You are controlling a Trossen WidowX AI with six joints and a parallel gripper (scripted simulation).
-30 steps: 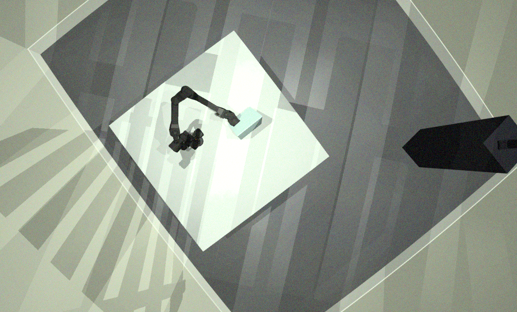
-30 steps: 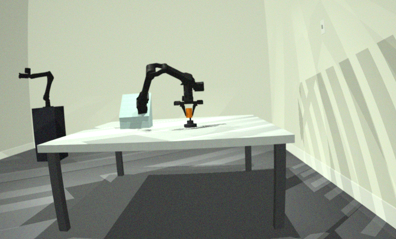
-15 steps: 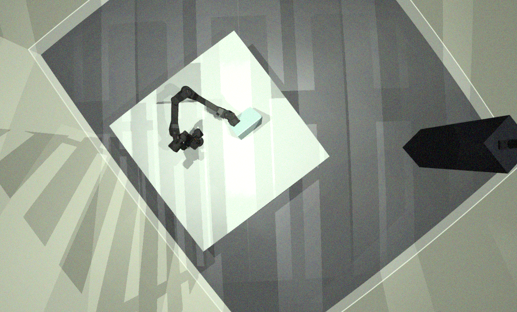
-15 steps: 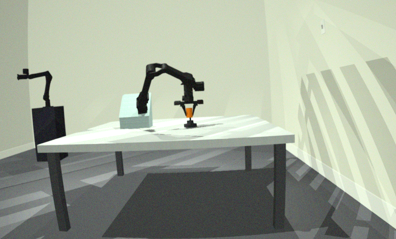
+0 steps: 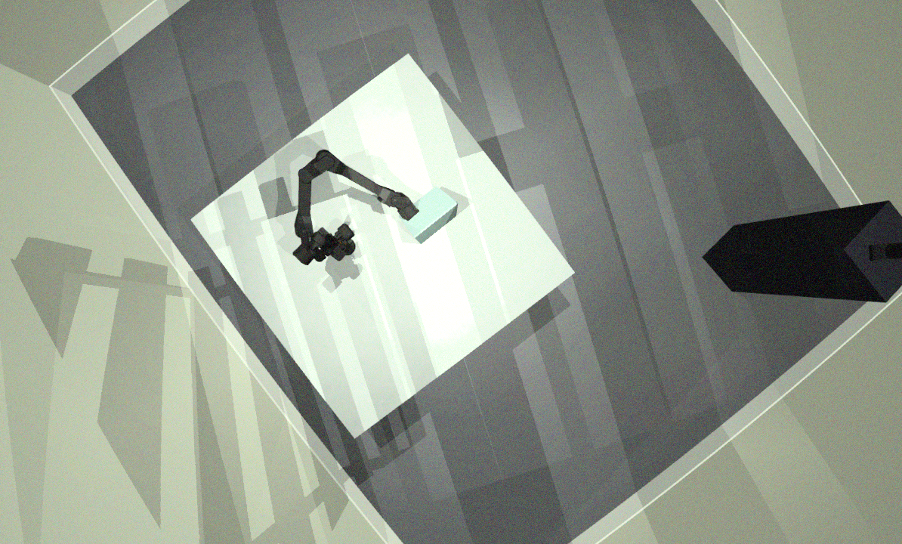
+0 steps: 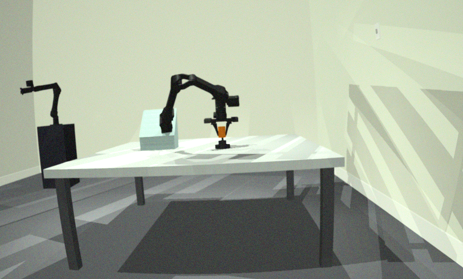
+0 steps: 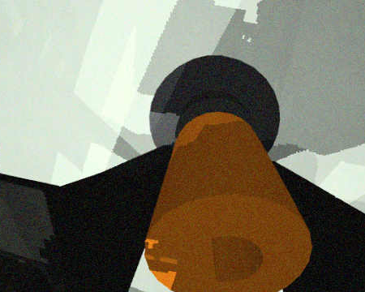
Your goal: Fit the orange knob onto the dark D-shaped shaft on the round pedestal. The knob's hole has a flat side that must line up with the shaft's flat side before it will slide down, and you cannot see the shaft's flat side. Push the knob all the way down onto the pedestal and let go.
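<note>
The orange knob lies 20 mm above my gripper tip. The rest, counted from my gripper tip: pedestal: 40 mm below.
</note>
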